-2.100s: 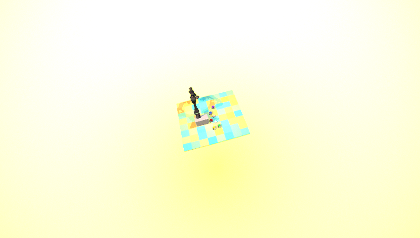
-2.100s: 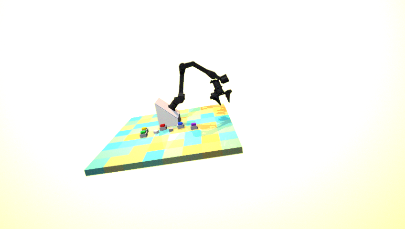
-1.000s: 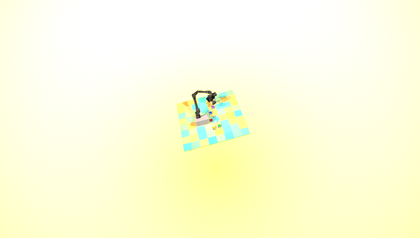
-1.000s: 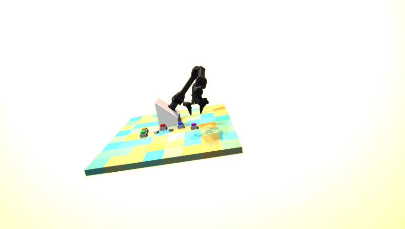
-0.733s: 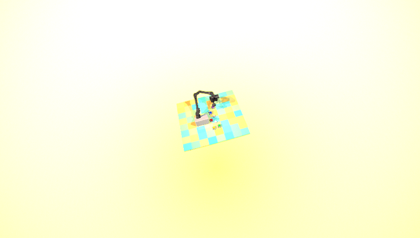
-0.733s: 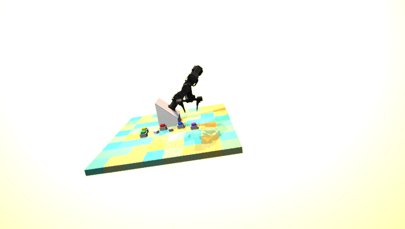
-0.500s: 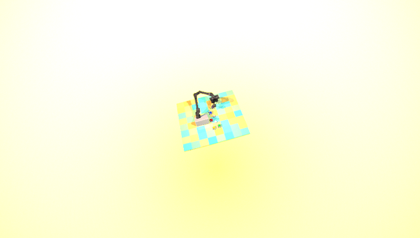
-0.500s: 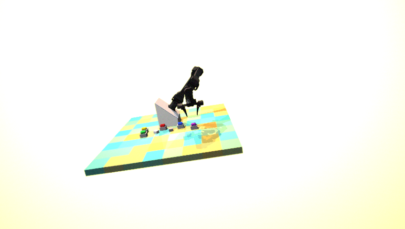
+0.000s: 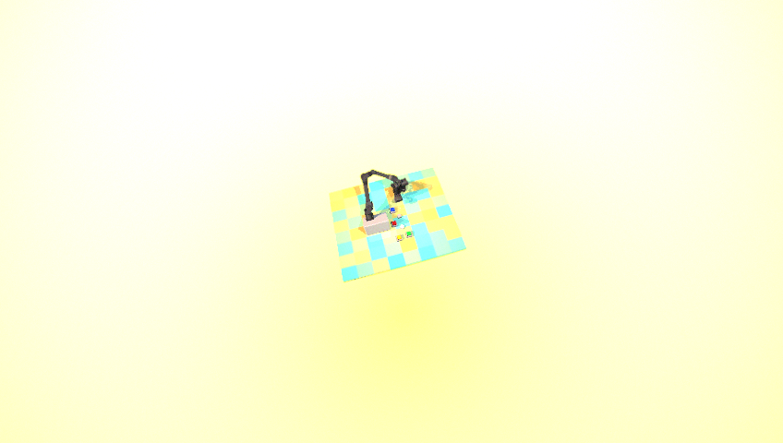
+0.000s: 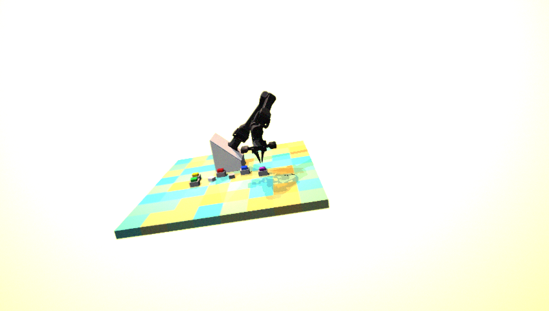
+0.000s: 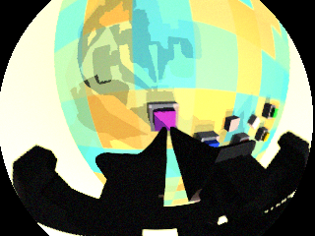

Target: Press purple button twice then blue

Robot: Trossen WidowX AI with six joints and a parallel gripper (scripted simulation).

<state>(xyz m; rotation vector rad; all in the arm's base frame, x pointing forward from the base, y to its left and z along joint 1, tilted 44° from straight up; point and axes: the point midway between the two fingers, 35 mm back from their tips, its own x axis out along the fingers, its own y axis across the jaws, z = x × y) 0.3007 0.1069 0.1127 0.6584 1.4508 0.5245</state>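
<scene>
My gripper tip is now 30 mm above the purple button. From my gripper tip the other things lie so: red button 230 mm to the right, 110 mm behind, 30 mm below; blue button 100 mm to the right, 80 mm behind, 30 mm below; green button 370 mm to the right, 30 mm below, 20 mm behind.
</scene>
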